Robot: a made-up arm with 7 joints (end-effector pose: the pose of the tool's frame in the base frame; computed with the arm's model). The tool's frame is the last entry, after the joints. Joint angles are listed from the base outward.
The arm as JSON. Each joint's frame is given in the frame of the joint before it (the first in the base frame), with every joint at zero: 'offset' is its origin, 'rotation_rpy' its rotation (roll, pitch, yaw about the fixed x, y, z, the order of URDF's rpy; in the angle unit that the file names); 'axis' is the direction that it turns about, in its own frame. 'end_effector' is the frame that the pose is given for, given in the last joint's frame.
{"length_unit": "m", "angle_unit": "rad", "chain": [
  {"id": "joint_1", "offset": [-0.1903, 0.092, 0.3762], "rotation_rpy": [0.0, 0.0, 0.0], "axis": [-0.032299, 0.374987, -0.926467]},
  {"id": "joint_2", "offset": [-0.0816, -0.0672, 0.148], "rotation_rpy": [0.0, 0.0, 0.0], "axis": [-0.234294, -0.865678, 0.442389]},
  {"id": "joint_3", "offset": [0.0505, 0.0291, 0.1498], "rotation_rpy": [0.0, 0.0, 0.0], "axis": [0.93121, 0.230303, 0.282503]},
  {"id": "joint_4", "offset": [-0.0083, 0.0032, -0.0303], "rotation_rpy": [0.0, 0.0, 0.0], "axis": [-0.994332, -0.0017, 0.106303]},
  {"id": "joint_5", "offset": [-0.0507, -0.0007, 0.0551], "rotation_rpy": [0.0, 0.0, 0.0], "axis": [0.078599, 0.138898, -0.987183]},
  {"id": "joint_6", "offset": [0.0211, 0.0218, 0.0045], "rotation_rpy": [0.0, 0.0, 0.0], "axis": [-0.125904, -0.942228, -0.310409]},
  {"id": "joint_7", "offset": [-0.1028, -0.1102, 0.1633], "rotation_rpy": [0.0, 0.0, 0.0], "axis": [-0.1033, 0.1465, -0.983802]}
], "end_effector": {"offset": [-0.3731, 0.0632, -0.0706], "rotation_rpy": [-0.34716, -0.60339, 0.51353]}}
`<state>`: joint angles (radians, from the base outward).
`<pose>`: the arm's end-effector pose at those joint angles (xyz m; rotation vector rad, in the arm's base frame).
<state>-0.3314 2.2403 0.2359 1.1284 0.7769 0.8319 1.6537</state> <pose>-0.4206 0.2220 0.3557 -1.8887 1.8861 1.0368</pose>
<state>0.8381 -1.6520 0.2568 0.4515 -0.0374 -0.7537 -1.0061</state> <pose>-0.4801 -0.3930 0.7850 1.7256 0.0363 -0.8874</pose>
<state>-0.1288 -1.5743 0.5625 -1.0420 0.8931 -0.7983 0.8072</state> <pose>-0.2144 -0.4655 0.5419 1.7173 2.0171 -1.4216</pose>
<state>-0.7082 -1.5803 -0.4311 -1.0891 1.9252 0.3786 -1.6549</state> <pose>-0.0477 0.2295 0.9353 -0.0661 0.3795 -0.3970</pose>
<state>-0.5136 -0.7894 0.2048 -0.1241 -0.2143 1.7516 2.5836</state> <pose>-0.0814 -0.0362 0.8766 0.3137 0.1612 -2.5214</pose>
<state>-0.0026 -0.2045 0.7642 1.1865 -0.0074 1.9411 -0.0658</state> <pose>-0.2495 -0.0308 0.2267 -0.7831 -2.3540 0.2932</pose>
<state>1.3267 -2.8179 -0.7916 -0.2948 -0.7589 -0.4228 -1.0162</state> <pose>-0.7593 -0.0332 0.7085 2.0253 -0.4382 -1.7228</pose>
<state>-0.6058 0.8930 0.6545 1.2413 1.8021 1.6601 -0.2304</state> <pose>0.0082 0.0731 0.3691 1.2597 2.3555 1.6526</pose>
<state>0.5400 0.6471 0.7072 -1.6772 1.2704 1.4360 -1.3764</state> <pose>-0.6987 0.2312 0.8475 0.4722 -0.7482 -0.1678</pose>
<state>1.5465 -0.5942 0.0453 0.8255 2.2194 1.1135 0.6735</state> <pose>-0.3653 -0.0654 0.3235 2.1916 -0.9665 0.1990</pose>
